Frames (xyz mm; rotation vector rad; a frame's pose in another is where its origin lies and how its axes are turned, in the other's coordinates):
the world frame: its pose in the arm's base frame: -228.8 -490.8 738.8 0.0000 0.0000 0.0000
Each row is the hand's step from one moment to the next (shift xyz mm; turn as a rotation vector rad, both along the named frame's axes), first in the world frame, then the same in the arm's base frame.
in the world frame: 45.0 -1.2 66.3 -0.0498 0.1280 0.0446
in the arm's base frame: 45.0 -1.2 66.3 -0.0498 0.1280 0.0446
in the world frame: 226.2 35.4 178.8 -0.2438 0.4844 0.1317
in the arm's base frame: 226.2 35.4 178.8 -0.2438 0.4844 0.1317
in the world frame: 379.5 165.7 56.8 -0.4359 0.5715 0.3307
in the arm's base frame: 379.5 165.7 56.8 -0.4359 0.5715 0.3307
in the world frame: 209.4 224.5 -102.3 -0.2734 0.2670 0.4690
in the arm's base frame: 209.4 224.5 -102.3 -0.2734 0.2670 0.4690
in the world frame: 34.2 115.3 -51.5 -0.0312 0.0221 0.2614
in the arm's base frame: 34.2 115.3 -51.5 -0.0312 0.0221 0.2614
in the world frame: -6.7 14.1 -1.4 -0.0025 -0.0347 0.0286
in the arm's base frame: -6.7 14.1 -1.4 -0.0025 -0.0347 0.0286
